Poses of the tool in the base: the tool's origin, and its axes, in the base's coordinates. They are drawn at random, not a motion.
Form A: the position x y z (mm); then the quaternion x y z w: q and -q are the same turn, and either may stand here.
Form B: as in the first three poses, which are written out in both.
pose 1, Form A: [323.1, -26.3, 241.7, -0.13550, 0.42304, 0.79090, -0.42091]
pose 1, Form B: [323.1, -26.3, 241.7, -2.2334, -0.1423, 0.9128]
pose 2, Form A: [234.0, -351.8, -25.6, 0.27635, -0.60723, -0.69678, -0.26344]
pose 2, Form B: [234.0, -351.8, -25.6, 3.0972, 0.7825, 1.4153]
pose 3, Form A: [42.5, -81.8, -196.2, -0.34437, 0.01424, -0.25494, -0.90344]
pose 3, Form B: [42.5, -81.8, -196.2, 0.4783, -0.2027, 0.6788]
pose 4, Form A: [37.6, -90.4, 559.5, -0.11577, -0.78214, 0.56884, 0.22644]
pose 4, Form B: [37.6, -90.4, 559.5, 2.6748, -0.2244, -1.8304]
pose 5, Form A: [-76.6, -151.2, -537.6, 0.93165, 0.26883, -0.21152, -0.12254]
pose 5, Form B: [-76.6, -151.2, -537.6, 0.6251, 0.3344, -2.7711]
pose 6, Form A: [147.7, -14.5, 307.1, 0.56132, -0.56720, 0.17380, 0.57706]
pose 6, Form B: [147.7, -14.5, 307.1, -0.9743, -1.0155, 2.1164]
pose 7, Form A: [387.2, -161.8, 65.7, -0.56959, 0.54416, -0.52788, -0.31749]
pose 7, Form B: [387.2, -161.8, 65.7, -2.0544, -1.2434, -2.4184]
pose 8, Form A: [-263.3, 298.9, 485.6, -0.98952, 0.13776, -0.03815, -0.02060]
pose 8, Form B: [-263.3, 298.9, 485.6, -0.2754, -0.0813, 3.1112]
